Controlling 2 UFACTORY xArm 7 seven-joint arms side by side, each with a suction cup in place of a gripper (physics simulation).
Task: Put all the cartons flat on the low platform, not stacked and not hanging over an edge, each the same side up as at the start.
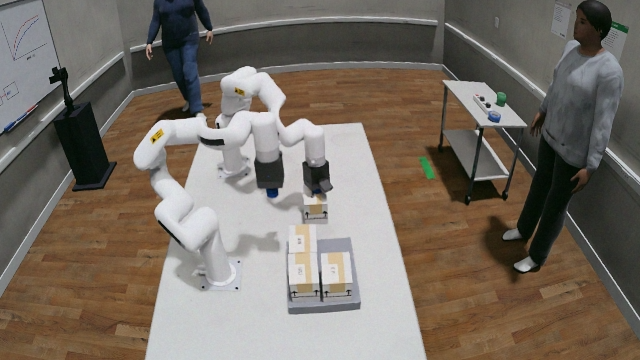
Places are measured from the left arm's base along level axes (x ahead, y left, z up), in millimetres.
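Pixels of known places: left hand, its tool point: (317, 193); right hand, its tool point: (272, 194); left arm's base, origin of its link: (234, 167); right arm's base, origin of its link: (221, 274).
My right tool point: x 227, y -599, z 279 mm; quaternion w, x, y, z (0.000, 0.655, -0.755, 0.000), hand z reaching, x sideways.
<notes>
Ahead of a thing's pixels: the offset from my right tool point to its top centre. "pt": to the spot under its first point. Level surfaces: height alone.
Three white cartons with tan tape stand on the grey low platform {pt dz -237, dx +132, dy -318 mm} (325, 306): one at its front left (303, 275), one at its front right (336, 274), and one at its back left (302, 238), close behind the front left one. A fourth carton {dz -171, dx +151, dy +203 mm} (315, 209) hangs from my left gripper (318, 192), behind the platform, with its arrows pointing up. The left gripper is shut on this carton; the contact is partly hidden by the gripper body. My right gripper (272, 193) is open, with no carton on its blue cup, to the left of the held carton.
The bare back right part of the platform lies between the back left carton and the platform's right edge. Both arms stand on the white table {dz -279 mm} (260, 320), their wrists close together. A trolley (501, 119) and a person (575, 110) are at the right. Another person (181, 45) stands behind.
</notes>
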